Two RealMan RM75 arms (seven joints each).
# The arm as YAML. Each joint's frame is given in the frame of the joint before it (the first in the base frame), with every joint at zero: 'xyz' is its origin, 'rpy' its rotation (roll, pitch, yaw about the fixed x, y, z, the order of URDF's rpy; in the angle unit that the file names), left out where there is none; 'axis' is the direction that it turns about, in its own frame. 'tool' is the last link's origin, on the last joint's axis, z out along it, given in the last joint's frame.
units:
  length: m
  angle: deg
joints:
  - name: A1
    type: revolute
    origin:
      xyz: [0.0, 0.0, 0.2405]
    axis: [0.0, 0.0, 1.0]
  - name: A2
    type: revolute
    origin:
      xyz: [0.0, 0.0, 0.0]
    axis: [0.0, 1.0, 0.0]
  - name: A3
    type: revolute
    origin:
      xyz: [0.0, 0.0, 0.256]
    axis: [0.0, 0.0, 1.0]
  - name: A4
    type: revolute
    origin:
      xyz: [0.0, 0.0, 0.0]
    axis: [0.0, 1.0, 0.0]
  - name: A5
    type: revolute
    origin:
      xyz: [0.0, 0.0, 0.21]
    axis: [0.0, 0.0, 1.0]
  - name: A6
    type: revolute
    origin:
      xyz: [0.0, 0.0, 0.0]
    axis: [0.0, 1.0, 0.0]
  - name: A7
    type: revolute
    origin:
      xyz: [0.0, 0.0, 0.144]
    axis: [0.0, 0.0, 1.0]
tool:
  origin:
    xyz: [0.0, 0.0, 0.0]
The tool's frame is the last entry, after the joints.
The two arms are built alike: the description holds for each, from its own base.
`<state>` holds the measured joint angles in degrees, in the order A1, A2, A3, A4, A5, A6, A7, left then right.
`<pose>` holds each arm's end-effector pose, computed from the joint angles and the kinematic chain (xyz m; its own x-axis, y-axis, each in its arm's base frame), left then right.
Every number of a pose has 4 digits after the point.
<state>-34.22 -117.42 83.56 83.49 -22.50 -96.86 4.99 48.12 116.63 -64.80 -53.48 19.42 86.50 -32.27</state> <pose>-0.1850 0.3454 0.0214 0.4201 0.9019 -0.1008 0.6753 -0.3849 -0.6291 0.2154 0.3997 0.0161 0.5387 -0.8112 0.2276 -0.6319 -0.5677 -0.5277</pose>
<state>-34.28 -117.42 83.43 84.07 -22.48 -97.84 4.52 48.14 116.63 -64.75 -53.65 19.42 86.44 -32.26</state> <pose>-0.1835 0.3439 0.0229 0.4125 0.9052 -0.1020 0.6778 -0.3798 -0.6296 0.2147 0.4003 0.0166 0.5411 -0.8104 0.2247 -0.6306 -0.5678 -0.5291</pose>
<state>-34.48 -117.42 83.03 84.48 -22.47 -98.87 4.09 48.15 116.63 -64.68 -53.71 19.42 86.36 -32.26</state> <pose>-0.1822 0.3430 0.0249 0.4029 0.9096 -0.1017 0.6820 -0.3724 -0.6294 0.2145 0.4007 0.0169 0.5423 -0.8103 0.2221 -0.6304 -0.5672 -0.5299</pose>
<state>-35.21 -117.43 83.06 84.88 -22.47 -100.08 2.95 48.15 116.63 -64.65 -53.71 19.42 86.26 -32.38</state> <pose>-0.1774 0.3426 0.0256 0.3939 0.9134 -0.1026 0.6843 -0.3660 -0.6307 0.2144 0.4010 0.0170 0.5444 -0.8090 0.2216 -0.6290 -0.5685 -0.5302</pose>
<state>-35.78 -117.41 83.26 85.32 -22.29 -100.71 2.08 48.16 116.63 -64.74 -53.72 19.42 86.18 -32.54</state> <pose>-0.1732 0.3431 0.0263 0.3930 0.9140 -0.1005 0.6817 -0.3629 -0.6352 0.2143 0.4012 0.0169 0.5474 -0.8065 0.2234 -0.6260 -0.5717 -0.5304</pose>
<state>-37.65 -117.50 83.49 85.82 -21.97 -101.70 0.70 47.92 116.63 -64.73 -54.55 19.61 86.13 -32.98</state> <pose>-0.1613 0.3463 0.0267 0.4037 0.9097 -0.0974 0.6737 -0.3676 -0.6411 0.2128 0.4020 0.0186 0.5595 -0.7996 0.2181 -0.6190 -0.5781 -0.5316</pose>
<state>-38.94 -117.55 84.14 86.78 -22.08 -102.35 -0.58 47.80 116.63 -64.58 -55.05 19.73 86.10 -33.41</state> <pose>-0.1499 0.3476 0.0261 0.4203 0.9025 -0.0940 0.6666 -0.3774 -0.6428 0.2118 0.4027 0.0199 0.5683 -0.7944 0.2144 -0.6145 -0.5830 -0.5315</pose>
